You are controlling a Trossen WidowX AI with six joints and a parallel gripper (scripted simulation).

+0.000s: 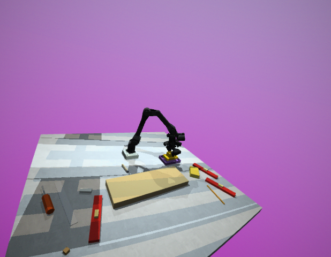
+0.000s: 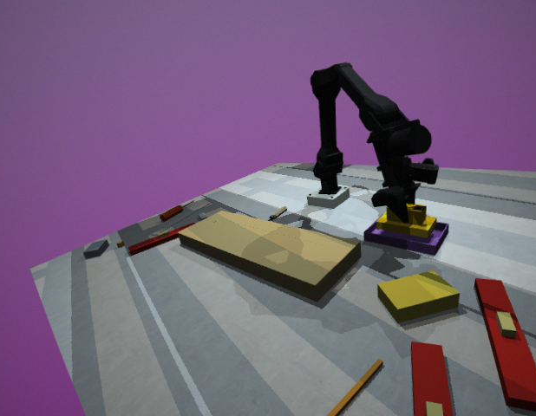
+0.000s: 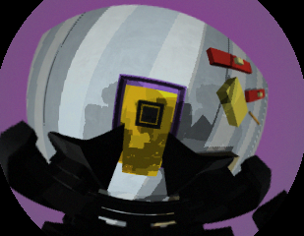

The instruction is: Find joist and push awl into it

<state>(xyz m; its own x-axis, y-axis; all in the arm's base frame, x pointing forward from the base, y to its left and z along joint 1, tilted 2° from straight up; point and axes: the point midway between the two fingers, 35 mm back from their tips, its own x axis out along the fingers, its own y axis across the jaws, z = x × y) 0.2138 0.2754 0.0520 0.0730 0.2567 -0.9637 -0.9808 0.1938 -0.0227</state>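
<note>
The yellow stud finder lies 20 mm above my gripper tip and 10 mm to the left of it. The rest, counted from my gripper tip: purple tray: 40 mm below, 10 mm to the right; then yellow block: 230 mm ahead, 40 mm to the left, 40 mm below; then awl: 420 mm to the right, 40 mm below, 40 mm behind.
</note>
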